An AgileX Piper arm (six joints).
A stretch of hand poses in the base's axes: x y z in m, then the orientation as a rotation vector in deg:
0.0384 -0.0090 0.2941 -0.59 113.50 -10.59
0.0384 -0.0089 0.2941 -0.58 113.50 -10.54
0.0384 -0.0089 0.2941 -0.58 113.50 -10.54
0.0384 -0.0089 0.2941 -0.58 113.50 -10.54
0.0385 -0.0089 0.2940 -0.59 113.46 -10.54
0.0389 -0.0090 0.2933 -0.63 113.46 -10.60
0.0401 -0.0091 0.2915 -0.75 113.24 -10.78
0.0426 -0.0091 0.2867 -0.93 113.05 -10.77
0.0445 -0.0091 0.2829 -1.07 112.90 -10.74
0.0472 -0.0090 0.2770 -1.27 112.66 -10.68
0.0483 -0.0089 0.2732 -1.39 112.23 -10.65
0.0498 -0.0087 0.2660 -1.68 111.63 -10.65
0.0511 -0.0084 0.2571 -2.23 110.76 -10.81
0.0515 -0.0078 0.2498 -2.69 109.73 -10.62
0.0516 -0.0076 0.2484 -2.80 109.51 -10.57
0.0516 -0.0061 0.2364 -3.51 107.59 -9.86
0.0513 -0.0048 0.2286 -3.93 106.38 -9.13
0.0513 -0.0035 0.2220 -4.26 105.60 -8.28
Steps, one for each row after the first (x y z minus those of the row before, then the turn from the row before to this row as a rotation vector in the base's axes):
0.0000 0.0001 0.0000 0.04 0.00 0.02
0.0000 0.0000 0.0000 0.00 0.00 0.00
0.0000 0.0000 0.0000 0.00 0.00 0.00
0.0001 0.0000 -0.0001 -0.01 -0.04 0.01
0.0004 -0.0001 -0.0007 -0.06 0.01 0.00
0.0012 -0.0001 -0.0018 -0.20 -0.20 0.01
0.0025 0.0000 -0.0048 -0.09 -0.18 0.14
0.0019 0.0000 -0.0038 -0.05 -0.14 0.12
0.0027 0.0001 -0.0059 -0.07 -0.23 0.18
0.0011 0.0001 -0.0038 -0.06 -0.42 0.12
0.0015 0.0002 -0.0072 -0.17 -0.58 0.24
0.0013 0.0003 -0.0089 -0.42 -0.82 0.36
0.0004 0.0006 -0.0073 -0.15 -0.99 0.48
0.0001 0.0002 -0.0014 -0.03 -0.21 0.12
0.0000 0.0015 -0.0120 0.04 -1.87 0.98
-0.0003 0.0013 -0.0078 0.24 -1.19 0.74
0.0000 0.0013 -0.0066 0.39 -0.76 0.72

